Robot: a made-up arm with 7 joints.
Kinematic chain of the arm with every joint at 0, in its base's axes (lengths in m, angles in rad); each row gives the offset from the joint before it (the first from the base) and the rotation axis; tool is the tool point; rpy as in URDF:
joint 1: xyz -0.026 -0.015 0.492 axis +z
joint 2: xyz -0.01 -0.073 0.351 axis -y
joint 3: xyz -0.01 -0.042 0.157 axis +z
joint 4: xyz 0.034 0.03 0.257 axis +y
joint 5: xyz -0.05 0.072 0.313 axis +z
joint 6: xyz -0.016 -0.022 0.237 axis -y
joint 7: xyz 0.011 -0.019 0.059 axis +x
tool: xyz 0.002 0.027 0.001 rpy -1.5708 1.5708 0
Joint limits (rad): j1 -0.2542..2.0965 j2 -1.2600..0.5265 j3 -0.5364..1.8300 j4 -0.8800..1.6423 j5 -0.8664..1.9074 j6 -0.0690..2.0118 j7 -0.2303..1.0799
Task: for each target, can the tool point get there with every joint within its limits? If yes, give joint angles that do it. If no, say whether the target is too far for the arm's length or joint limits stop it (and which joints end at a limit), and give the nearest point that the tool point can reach.
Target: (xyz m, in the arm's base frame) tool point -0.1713 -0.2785 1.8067
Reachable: yes | joints 1.3742 0.2697 1.2557 0.3984 0.6192 0.7037 0.0565
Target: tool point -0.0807 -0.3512 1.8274
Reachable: yes | joints 0.8018 0.0612 0.8998 -0.1954 -0.4350 0.6373 0.5167
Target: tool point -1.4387 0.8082 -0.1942
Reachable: no: too far | nearest point -0.6095 0.5292 0.5364 | short by 1.140 m
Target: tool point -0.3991 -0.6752 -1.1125
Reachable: no: too far | nearest point 0.4180 -0.4728 0.3636 | short by 1.699 m
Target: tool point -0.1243 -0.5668 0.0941
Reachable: no: joint limits stop it (at a limit: joint 1, joint 2, joint 3, joint 4, joint 5, joint 7) | nearest point 0.3703 -0.5384 0.4150 | short by 0.590 m
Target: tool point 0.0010 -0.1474 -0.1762
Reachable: no: joint limits stop it (at a limit: joint 1, joint 2, joint 4, joint 5, joint 7) | nearest point 0.4735 -0.2679 0.3358 | short by 0.707 m
